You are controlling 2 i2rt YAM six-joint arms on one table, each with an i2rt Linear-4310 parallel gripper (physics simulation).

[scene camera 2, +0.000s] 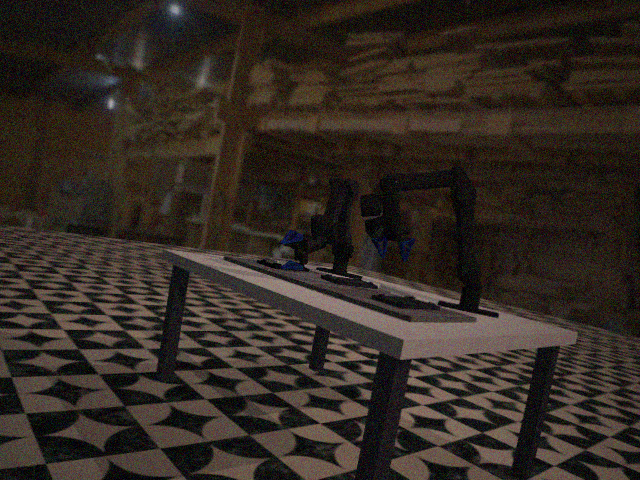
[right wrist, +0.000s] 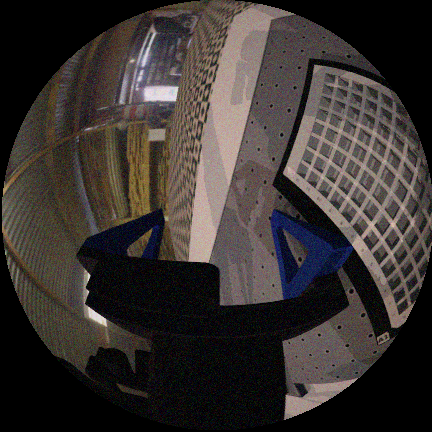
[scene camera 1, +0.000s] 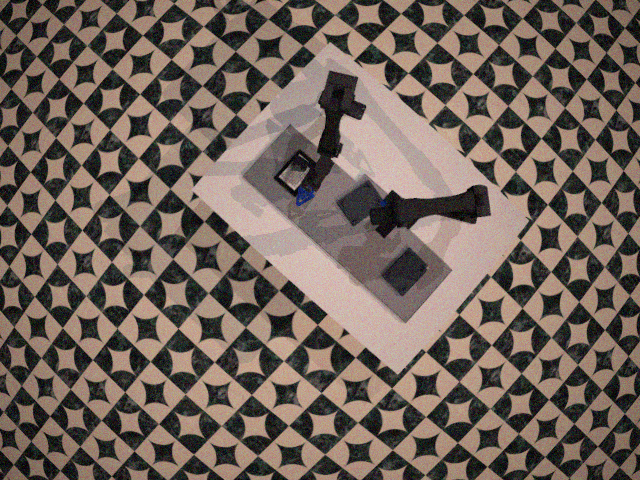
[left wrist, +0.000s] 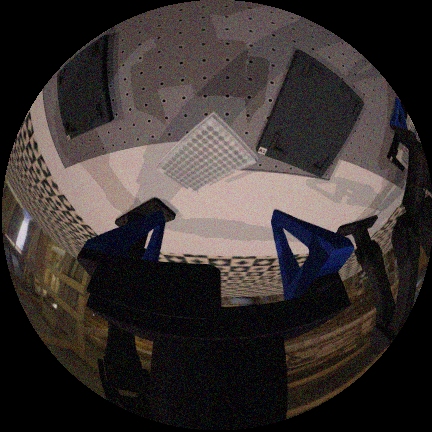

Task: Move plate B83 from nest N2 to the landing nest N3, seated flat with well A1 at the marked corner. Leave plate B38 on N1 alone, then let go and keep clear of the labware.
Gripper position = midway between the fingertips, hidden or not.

Note:
My left gripper (left wrist: 217,215) is open, holding nothing. My right gripper (scene camera 2: 281,256) is open, holding nothing. Also in view: a black-framed grid rack (right wrist: 348,156).
My right gripper also shows in the right wrist view (right wrist: 217,214).

